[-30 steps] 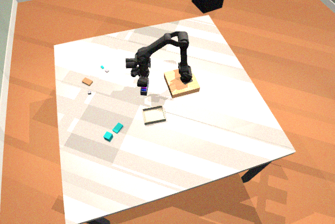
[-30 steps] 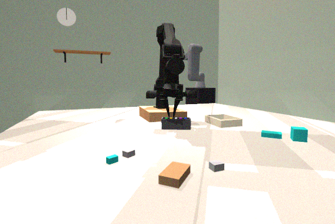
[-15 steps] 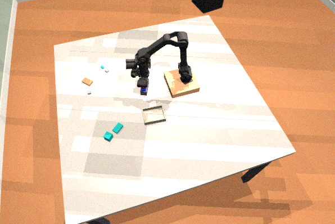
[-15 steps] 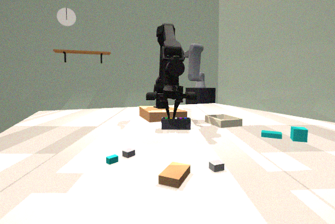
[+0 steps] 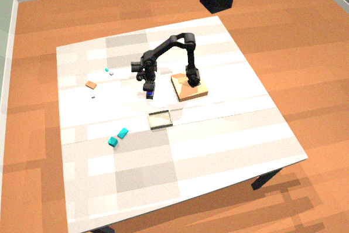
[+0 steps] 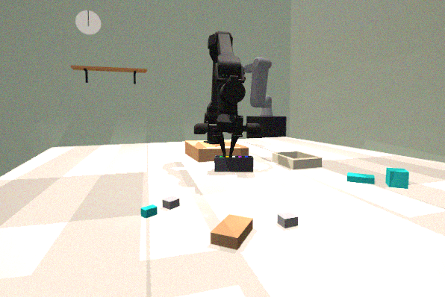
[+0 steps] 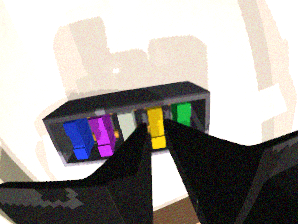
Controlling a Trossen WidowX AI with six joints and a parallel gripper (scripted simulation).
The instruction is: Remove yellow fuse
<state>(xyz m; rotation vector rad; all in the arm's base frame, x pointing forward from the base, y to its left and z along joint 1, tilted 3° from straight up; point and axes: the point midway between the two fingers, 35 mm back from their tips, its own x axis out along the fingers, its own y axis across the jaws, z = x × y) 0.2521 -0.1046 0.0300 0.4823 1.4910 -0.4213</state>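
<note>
Now: gripper tip 1 cm above the yellow fuse. The rest, counted from my gripper tip: cyan block (29 cm to the right, 20 cm ahead, 3 cm below); then tray (23 cm to the left, 5 cm ahead, 3 cm below).
</note>
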